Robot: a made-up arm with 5 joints. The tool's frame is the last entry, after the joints. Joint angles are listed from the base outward.
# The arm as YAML. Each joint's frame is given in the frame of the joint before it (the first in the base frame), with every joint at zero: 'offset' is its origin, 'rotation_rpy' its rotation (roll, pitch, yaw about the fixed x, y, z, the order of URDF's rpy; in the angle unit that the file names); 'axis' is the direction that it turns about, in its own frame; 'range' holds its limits. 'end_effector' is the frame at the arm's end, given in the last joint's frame.
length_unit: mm
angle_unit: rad
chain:
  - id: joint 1
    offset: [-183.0, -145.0, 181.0]
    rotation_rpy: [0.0, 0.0, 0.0]
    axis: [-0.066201, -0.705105, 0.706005]
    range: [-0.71, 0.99]
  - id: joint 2
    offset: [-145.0, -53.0, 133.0]
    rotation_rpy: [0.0, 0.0, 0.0]
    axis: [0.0, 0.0, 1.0]
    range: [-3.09, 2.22]
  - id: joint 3
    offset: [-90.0, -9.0, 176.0]
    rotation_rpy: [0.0, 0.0, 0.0]
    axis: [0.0, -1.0, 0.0]
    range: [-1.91, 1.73]
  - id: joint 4
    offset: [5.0, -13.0, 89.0]
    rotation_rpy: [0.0, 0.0, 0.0]
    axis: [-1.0, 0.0, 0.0]
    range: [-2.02, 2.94]
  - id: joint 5
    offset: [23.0, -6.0, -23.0]
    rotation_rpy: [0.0, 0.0, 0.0]
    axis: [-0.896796, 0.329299, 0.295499]
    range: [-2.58, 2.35]
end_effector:
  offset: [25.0, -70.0, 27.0]
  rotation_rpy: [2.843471, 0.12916, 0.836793]
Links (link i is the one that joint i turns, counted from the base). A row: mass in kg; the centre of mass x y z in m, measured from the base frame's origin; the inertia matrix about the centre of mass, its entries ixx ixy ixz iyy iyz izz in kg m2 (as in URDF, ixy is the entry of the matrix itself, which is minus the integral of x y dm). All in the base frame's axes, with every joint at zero. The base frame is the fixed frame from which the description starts. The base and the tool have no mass.
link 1: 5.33; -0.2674 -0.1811 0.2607; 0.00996 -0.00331 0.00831 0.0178 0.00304 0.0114
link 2: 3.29; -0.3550 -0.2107 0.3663; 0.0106 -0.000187 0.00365 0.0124 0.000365 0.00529
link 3: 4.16; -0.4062 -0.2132 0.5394; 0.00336 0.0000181 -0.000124 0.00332 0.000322 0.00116
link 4: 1.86; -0.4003 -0.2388 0.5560; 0.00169 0 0 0.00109 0 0.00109
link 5: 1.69; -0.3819 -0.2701 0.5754; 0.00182 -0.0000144 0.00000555 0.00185 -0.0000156 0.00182
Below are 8 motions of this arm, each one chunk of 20 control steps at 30 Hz.
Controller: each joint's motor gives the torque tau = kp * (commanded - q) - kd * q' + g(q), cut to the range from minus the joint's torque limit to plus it. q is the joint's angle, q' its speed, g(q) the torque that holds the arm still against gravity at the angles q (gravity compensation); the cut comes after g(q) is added. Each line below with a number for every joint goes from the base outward.
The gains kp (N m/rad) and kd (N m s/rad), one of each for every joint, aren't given. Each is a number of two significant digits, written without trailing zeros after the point. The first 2 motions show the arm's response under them.
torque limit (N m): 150 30 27 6.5 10
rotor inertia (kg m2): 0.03 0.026 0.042 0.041 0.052
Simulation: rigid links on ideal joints. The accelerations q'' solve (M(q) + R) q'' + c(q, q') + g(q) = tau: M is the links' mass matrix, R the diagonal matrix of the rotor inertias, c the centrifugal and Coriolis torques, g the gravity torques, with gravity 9.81 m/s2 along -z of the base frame. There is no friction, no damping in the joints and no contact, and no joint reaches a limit. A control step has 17 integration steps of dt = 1/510 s. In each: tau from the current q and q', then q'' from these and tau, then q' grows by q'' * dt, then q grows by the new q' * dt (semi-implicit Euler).
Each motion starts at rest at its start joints. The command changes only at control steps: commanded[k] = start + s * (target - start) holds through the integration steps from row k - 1 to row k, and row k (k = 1, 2, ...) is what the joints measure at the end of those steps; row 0 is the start. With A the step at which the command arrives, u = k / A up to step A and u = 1 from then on. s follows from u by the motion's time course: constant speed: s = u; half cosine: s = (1 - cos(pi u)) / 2; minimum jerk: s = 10 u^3 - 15 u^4 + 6 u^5; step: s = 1 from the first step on.
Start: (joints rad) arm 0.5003 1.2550 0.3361 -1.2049 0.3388
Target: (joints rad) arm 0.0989 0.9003 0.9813 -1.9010 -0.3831
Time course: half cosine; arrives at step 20
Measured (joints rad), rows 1 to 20:
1: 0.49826 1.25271 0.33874 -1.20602 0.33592
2: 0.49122 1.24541 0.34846 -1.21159 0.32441
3: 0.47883 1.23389 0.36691 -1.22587 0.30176
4: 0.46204 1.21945 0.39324 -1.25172 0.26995
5: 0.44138 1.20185 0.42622 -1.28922 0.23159
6: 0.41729 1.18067 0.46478 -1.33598 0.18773
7: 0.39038 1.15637 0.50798 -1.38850 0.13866
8: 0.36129 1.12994 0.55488 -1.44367 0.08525
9: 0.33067 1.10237 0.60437 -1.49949 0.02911
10: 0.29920 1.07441 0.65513 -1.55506 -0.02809
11: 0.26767 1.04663 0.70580 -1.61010 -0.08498
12: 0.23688 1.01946 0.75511 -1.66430 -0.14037
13: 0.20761 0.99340 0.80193 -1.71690 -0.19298
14: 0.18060 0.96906 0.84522 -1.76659 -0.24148
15: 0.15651 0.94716 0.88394 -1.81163 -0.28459
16: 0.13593 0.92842 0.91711 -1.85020 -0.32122
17: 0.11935 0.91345 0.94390 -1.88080 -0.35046
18: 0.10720 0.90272 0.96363 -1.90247 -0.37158
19: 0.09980 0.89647 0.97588 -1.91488 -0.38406
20: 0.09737 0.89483 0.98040 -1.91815 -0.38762
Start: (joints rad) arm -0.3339 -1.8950 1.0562 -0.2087 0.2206
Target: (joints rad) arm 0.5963 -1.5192 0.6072 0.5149 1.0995
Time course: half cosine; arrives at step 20
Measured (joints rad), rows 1 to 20:
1: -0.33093 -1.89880 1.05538 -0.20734 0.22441
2: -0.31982 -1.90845 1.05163 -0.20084 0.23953
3: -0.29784 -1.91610 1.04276 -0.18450 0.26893
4: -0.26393 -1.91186 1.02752 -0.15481 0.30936
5: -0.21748 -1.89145 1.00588 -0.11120 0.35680
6: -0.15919 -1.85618 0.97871 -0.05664 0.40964
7: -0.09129 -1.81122 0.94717 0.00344 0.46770
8: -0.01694 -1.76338 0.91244 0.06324 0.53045
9: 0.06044 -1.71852 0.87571 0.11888 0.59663
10: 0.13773 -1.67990 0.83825 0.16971 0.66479
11: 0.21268 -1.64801 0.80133 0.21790 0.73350
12: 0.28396 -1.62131 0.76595 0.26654 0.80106
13: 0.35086 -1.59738 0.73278 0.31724 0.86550
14: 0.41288 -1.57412 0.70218 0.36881 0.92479
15: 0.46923 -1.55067 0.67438 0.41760 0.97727
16: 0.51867 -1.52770 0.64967 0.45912 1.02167
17: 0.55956 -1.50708 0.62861 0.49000 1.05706
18: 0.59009 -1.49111 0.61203 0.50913 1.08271
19: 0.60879 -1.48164 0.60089 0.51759 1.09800
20: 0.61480 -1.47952 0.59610 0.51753 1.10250
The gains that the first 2 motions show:
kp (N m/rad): 740 110 74 24 86
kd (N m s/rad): 12 1.4 1.5 0.39 1.2
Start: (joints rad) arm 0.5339 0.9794 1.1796 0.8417 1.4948
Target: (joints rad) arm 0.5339 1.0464 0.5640 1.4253 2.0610
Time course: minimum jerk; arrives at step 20
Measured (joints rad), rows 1 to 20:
1: 0.53395 0.97943 1.17932 0.84186 1.49519
2: 0.53425 0.97969 1.17715 0.84327 1.49812
3: 0.53486 0.98046 1.17015 0.84852 1.50709
4: 0.53550 0.98203 1.15515 0.86118 1.52463
5: 0.53585 0.98464 1.12989 0.88433 1.55130
6: 0.53578 0.98843 1.09378 0.91928 1.58633
7: 0.53536 0.99343 1.04799 0.96506 1.62858
8: 0.53479 0.99949 0.99486 1.01886 1.67666
9: 0.53422 1.00627 0.93711 1.07713 1.72882
10: 0.53375 1.01333 0.87730 1.13650 1.78296
11: 0.53338 1.02026 0.81772 1.19438 1.83682
12: 0.53309 1.02676 0.76047 1.24895 1.88826
13: 0.53283 1.03263 0.70756 1.29884 1.93533
14: 0.53262 1.03778 0.66091 1.34277 1.97632
15: 0.53246 1.04204 0.62218 1.37940 2.00987
16: 0.53237 1.04526 0.59253 1.40746 2.03515
17: 0.53239 1.04728 0.57239 1.42613 2.05195
18: 0.53254 1.04813 0.56135 1.43544 2.06089
19: 0.53285 1.04799 0.55802 1.43656 2.06347
20: 0.53330 1.04723 0.55987 1.43199 2.06225

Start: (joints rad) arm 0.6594 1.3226 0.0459 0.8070 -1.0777
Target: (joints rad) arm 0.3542 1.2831 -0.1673 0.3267 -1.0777
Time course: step
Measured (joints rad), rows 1 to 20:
1: 0.47173 1.12684 0.00758 0.69527 -1.07126
2: 0.31380 1.13959 -0.10786 0.47017 -1.06307
3: 0.30924 1.40763 -0.22934 0.26896 -1.06976
4: 0.32272 1.46334 -0.27802 0.17237 -1.07828
5: 0.34015 1.31830 -0.24453 0.18866 -1.08095
6: 0.36677 1.21215 -0.16363 0.25903 -1.08342
7: 0.37723 1.20576 -0.10602 0.32811 -1.08284
8: 0.36632 1.25272 -0.10596 0.37219 -1.07788
9: 0.35004 1.30176 -0.14772 0.38856 -1.07309
10: 0.34272 1.32225 -0.18976 0.38197 -1.07224
11: 0.34591 1.30977 -0.20222 0.35915 -1.07480
12: 0.35317 1.28373 -0.18556 0.32891 -1.07810
13: 0.35838 1.26681 -0.16147 0.30219 -1.08015
14: 0.35922 1.26663 -0.15008 0.28879 -1.08043
15: 0.35668 1.27669 -0.15509 0.29279 -1.07946
16: 0.35353 1.28681 -0.16688 0.31045 -1.07808
17: 0.35200 1.29084 -0.17464 0.33230 -1.07694
18: 0.35239 1.28865 -0.17445 0.34805 -1.07639
19: 0.35367 1.28401 -0.16934 0.35172 -1.07649
20: 0.35470 1.28076 -0.16458 0.34382 -1.07704

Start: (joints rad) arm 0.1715 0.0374 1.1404 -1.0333 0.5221
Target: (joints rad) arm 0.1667 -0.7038 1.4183 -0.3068 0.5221
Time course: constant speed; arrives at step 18
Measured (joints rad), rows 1 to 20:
1: 0.17249 0.02359 1.14443 -1.02150 0.52091
2: 0.17410 -0.01602 1.15855 -0.98603 0.51941
3: 0.17471 -0.07453 1.18178 -0.93050 0.51983
4: 0.17342 -0.13654 1.20681 -0.86776 0.52211
5: 0.17067 -0.19006 1.22640 -0.81096 0.52416
6: 0.16794 -0.23190 1.23860 -0.76712 0.52450
7: 0.16666 -0.26585 1.24717 -0.73522 0.52340
8: 0.16725 -0.29797 1.25762 -0.70846 0.52201
9: 0.16901 -0.33279 1.27285 -0.67883 0.52120
10: 0.17077 -0.37188 1.29183 -0.64136 0.52109
11: 0.17156 -0.41433 1.31139 -0.59606 0.52141
12: 0.17109 -0.45833 1.32890 -0.54689 0.52186
13: 0.16972 -0.50243 1.34375 -0.49904 0.52228
14: 0.16813 -0.54588 1.35707 -0.45598 0.52256
15: 0.16689 -0.58841 1.37052 -0.41813 0.52264
16: 0.16628 -0.62989 1.38512 -0.38323 0.52253
17: 0.16625 -0.67036 1.40085 -0.34803 0.52230
18: 0.16657 -0.71009 1.41710 -0.31011 0.52207
19: 0.16377 -0.73445 1.43139 -0.27828 0.52366
20: 0.15989 -0.73839 1.43300 -0.26592 0.52602

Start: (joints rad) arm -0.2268 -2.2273 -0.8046 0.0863 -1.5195
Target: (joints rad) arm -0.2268 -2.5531 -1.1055 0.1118 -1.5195
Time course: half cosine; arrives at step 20
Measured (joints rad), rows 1 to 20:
1: -0.22670 -2.22884 -0.80546 0.08664 -1.51942
2: -0.22652 -2.23445 -0.80930 0.08783 -1.51923
3: -0.22647 -2.24481 -0.81763 0.08975 -1.51910
4: -0.22660 -2.25907 -0.83012 0.09168 -1.51914
5: -0.22673 -2.27643 -0.84569 0.09303 -1.51926
6: -0.22678 -2.29640 -0.86367 0.09380 -1.51934
7: -0.22678 -2.31860 -0.88380 0.09440 -1.51937
8: -0.22678 -2.34262 -0.90575 0.09532 -1.51941
9: -0.22682 -2.36787 -0.92898 0.09677 -1.51947
10: -0.22687 -2.39367 -0.95284 0.09870 -1.51953
11: -0.22690 -2.41933 -0.97672 0.10084 -1.51956
12: -0.22691 -2.44425 -1.00005 0.10293 -1.51958
13: -0.22691 -2.46784 -1.02231 0.10476 -1.51960
14: -0.22692 -2.48955 -1.04295 0.10620 -1.51964
15: -0.22694 -2.50885 -1.06142 0.10727 -1.51969
16: -0.22696 -2.52524 -1.07726 0.10804 -1.51975
17: -0.22699 -2.53830 -1.09008 0.10860 -1.51979
18: -0.22700 -2.54770 -1.09956 0.10904 -1.51982
19: -0.22700 -2.55321 -1.10550 0.10938 -1.51983
20: -0.22700 -2.55468 -1.10773 0.10958 -1.51983

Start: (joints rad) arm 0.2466 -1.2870 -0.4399 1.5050 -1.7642
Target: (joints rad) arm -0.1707 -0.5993 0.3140 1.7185 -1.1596
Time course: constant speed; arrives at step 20
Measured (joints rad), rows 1 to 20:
1: 0.23546 -1.24973 -0.42616 1.49509 -1.74793
2: 0.21385 -1.19752 -0.39308 1.48774 -1.70944
3: 0.18932 -1.16585 -0.34781 1.49970 -1.66792
4: 0.16376 -1.14469 -0.29675 1.52846 -1.63612
5: 0.13842 -1.11807 -0.24668 1.56300 -1.60934
6: 0.11551 -1.08461 -0.20369 1.59339 -1.57985
7: 0.09553 -1.04759 -0.16866 1.61279 -1.54763
8: 0.07705 -1.00901 -0.13761 1.61886 -1.51656
9: 0.05845 -0.97089 -0.10578 1.61478 -1.48782
10: 0.03885 -0.93495 -0.07054 1.60776 -1.45956
11: 0.01814 -0.90129 -0.03188 1.60557 -1.43007
12: -0.00336 -0.86877 0.00848 1.61311 -1.39937
13: -0.02513 -0.83618 0.04852 1.63042 -1.36831
14: -0.04678 -0.80287 0.08712 1.65320 -1.33744
15: -0.06813 -0.76883 0.12432 1.67537 -1.30682
16: -0.08916 -0.73437 0.16092 1.69213 -1.27640
17: -0.10996 -0.69977 0.19777 1.70197 -1.24622
18: -0.13056 -0.66513 0.23524 1.70664 -1.21627
19: -0.15105 -0.63036 0.27323 1.70975 -1.18643
20: -0.17151 -0.59547 0.31139 1.71477 -1.15651

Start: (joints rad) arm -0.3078 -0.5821 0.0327 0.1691 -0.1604
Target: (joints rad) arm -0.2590 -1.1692 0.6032 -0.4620 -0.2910
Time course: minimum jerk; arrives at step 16
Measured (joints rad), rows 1 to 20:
1: -0.30771 -0.58281 0.03305 0.16880 -0.16053
2: -0.30705 -0.58806 0.03609 0.16615 -0.16154
3: -0.30529 -0.60402 0.04721 0.15623 -0.16485
4: -0.30220 -0.63512 0.07262 0.13254 -0.17163
5: -0.29784 -0.68192 0.11551 0.09014 -0.18210
6: -0.29242 -0.74165 0.17419 0.02818 -0.19559
7: -0.28632 -0.80978 0.24317 -0.04960 -0.21105
8: -0.28020 -0.88141 0.31580 -0.13617 -0.22736
9: -0.27476 -0.95218 0.38641 -0.22345 -0.24341
10: -0.27049 -1.01844 0.45105 -0.30411 -0.25818
11: -0.26754 -1.07693 0.50704 -0.37280 -0.27083
12: -0.26580 -1.12454 0.55221 -0.42635 -0.28077
13: -0.26495 -1.15865 0.58476 -0.46340 -0.28768
14: -0.26454 -1.17799 0.60389 -0.48396 -0.29153
15: -0.26399 -1.18350 0.61070 -0.48929 -0.29268
16: -0.26271 -1.17907 0.60873 -0.48239 -0.29201
17: -0.26037 -1.17109 0.60369 -0.46874 -0.29090
18: -0.25767 -1.16446 0.60067 -0.45513 -0.29041
19: -0.25585 -1.16121 0.60098 -0.44697 -0.29054
20: -0.25562 -1.16167 0.60279 -0.44638 -0.29079

